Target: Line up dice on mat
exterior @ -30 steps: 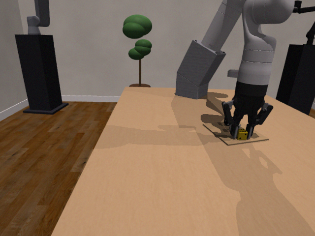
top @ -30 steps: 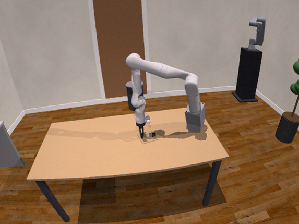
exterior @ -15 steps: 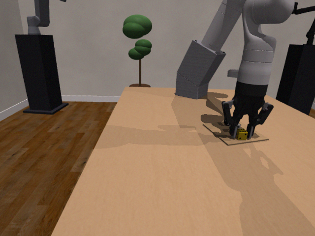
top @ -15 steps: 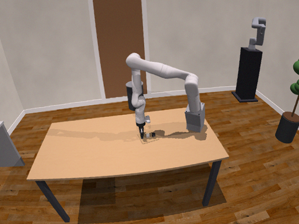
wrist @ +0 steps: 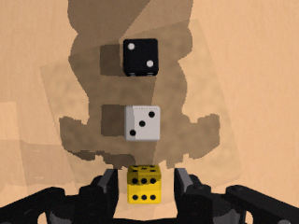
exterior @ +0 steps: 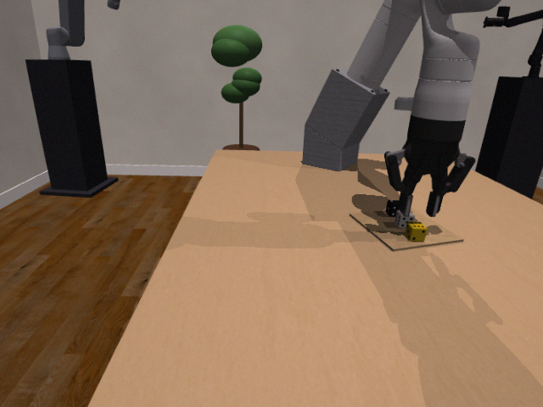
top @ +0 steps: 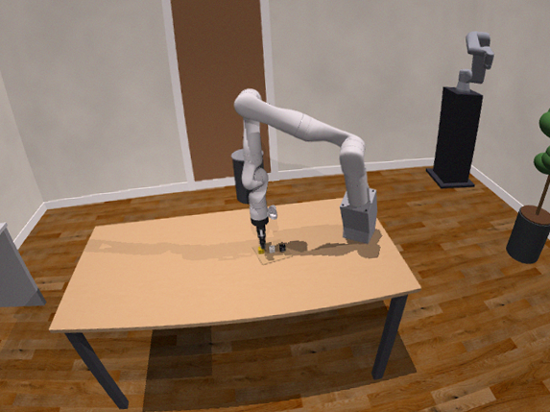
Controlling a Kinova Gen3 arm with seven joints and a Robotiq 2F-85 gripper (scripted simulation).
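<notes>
Right now my hand is 10 mm short of the yellow die and 40 mm above it. From my hand the other things lie so: white die: 40 mm behind, 40 mm below; then tan mat: 40 mm behind, 60 mm below; then black die: 90 mm behind, 10 mm to the right, 40 mm below.
</notes>
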